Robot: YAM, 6 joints.
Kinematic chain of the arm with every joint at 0, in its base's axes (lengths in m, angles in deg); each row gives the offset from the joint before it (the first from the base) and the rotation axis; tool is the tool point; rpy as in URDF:
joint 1: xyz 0 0 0.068 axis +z
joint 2: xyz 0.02 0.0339 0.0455 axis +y
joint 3: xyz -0.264 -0.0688 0 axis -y
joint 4: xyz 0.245 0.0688 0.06 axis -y
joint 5: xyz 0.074 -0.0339 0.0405 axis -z
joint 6: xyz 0.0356 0 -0.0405 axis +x
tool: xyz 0 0 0 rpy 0 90 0
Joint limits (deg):
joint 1: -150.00..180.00
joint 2: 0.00..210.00
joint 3: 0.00..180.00
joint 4: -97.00..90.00
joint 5: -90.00..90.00
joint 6: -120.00..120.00
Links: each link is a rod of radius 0.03 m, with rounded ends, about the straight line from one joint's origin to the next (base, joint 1, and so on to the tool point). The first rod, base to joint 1, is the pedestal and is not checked.
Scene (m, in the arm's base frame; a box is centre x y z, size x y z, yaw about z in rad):
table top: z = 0
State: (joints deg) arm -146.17 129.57 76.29 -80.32 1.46 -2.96
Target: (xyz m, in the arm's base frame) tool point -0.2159 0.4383 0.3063
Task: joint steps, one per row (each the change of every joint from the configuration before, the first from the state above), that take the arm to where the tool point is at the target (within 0.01 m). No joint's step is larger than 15 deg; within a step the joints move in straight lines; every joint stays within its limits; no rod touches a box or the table.
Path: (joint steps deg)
1: 9.09 -14.05 8.58 2.36 0.76 0.00
2: 9.09 -14.05 8.57 2.36 0.76 0.00
3: 9.08 -14.04 8.58 2.36 0.76 0.00
4: 9.09 -14.05 8.57 2.36 0.77 0.00
5: 9.09 -14.05 8.58 2.36 0.76 0.00
6: 9.09 -14.05 8.58 2.36 0.76 0.00
7: 9.08 -14.04 8.57 2.35 0.76 0.00
8: 9.09 -14.05 8.58 2.36 0.76 0.00
9: 9.09 -14.05 8.58 2.36 0.76 0.00

